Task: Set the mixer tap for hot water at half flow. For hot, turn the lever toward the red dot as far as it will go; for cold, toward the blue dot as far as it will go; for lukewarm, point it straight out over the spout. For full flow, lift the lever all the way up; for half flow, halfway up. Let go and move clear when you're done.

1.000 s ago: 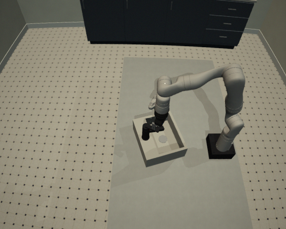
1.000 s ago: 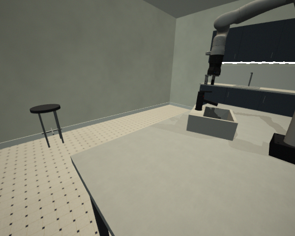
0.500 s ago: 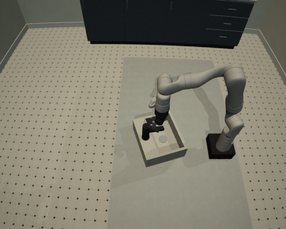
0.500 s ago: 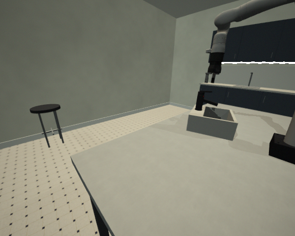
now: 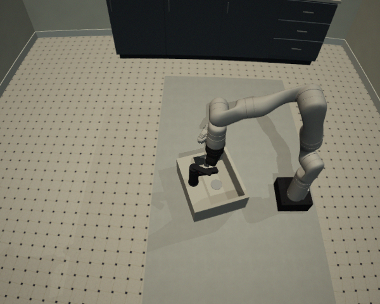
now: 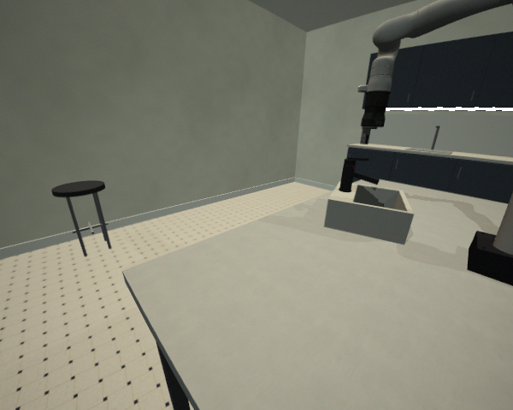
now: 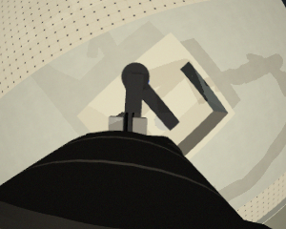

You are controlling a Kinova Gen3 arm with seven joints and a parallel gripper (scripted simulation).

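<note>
Now: hand 20 mm short of the lever, 10 mm to the left of it and 80 mm above it. Also, from my hand: sink basin: 50 mm behind, 70 mm to the right, 310 mm below.
</note>
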